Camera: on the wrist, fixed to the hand. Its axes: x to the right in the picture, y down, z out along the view.
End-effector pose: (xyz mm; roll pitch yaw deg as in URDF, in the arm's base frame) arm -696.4 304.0 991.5 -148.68 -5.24 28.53
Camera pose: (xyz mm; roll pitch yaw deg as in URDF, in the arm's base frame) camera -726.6 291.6 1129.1 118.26 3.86 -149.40
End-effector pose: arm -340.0 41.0 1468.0 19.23 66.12 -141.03
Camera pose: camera -257.6 149.8 1431.0 -46.18 -64.29 34.98
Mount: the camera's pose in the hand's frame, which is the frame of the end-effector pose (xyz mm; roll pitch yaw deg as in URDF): -19.8 -75.8 -117.8 -30.60 2.25 178.95
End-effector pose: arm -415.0 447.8 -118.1 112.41 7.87 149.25
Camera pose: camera -465.6 317.6 -140.3 -142.73 -9.69 -32.45
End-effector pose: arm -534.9 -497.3 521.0 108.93 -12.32 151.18
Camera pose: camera -589.8 -622.4 484.1 -139.87 10.59 -30.64
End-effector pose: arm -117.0 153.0 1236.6 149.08 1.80 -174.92
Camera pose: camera -88.1 29.5 1299.3 -179.65 -4.27 4.82
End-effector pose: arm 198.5 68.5 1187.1 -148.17 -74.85 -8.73
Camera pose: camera 60.1 92.1 1204.6 124.59 73.36 178.55
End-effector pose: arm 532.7 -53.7 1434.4 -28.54 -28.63 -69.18
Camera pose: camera 423.1 -111.3 1365.9 -1.95 31.11 111.00
